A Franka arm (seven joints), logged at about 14 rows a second.
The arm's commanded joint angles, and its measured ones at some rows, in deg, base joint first. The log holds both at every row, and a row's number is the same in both.
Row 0, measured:
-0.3, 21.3, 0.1, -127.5, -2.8, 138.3, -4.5
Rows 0 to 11, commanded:
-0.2, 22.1, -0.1, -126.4, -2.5, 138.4, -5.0
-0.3, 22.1, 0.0, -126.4, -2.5, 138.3, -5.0
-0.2, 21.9, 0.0, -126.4, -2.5, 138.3, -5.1
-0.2, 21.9, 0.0, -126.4, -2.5, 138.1, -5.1
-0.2, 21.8, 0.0, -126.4, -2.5, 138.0, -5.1
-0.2, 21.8, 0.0, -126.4, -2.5, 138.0, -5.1
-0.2, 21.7, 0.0, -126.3, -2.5, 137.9, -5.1
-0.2, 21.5, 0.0, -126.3, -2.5, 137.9, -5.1
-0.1, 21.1, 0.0, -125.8, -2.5, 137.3, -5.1
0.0, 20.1, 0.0, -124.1, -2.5, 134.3, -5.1
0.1, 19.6, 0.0, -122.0, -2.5, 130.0, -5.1
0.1, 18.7, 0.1, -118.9, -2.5, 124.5, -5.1
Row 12, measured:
-0.2, 21.2, 0.1, -123.9, -2.8, 133.2, -4.5
